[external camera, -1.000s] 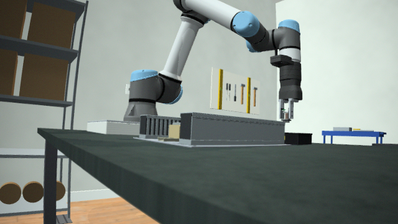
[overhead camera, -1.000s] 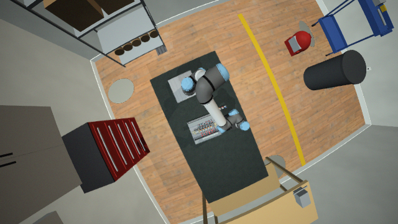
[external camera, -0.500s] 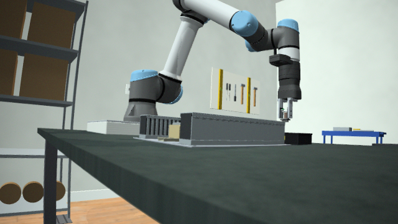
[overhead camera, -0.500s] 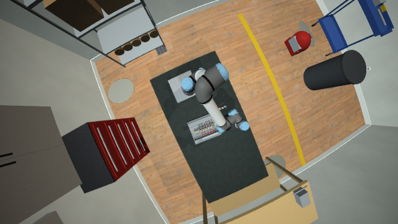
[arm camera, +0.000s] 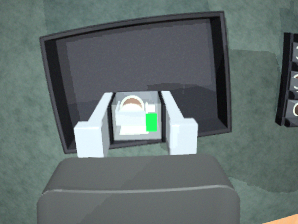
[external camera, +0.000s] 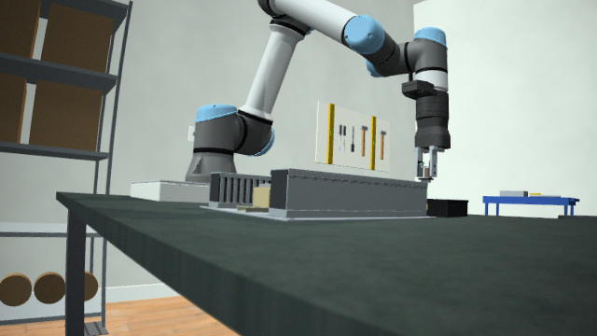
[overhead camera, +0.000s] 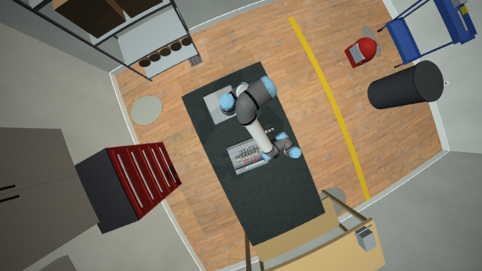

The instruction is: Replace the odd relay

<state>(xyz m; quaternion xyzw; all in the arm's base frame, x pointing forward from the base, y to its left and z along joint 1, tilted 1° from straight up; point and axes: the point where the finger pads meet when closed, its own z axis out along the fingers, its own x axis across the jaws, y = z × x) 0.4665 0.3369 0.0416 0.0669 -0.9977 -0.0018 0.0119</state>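
The tray is 8 cm below my hand and 1 cm to the right of it. Round my hand: panel 28 cm to the right, 10 cm below, 1 cm ahead; then white relay 1 cm below.
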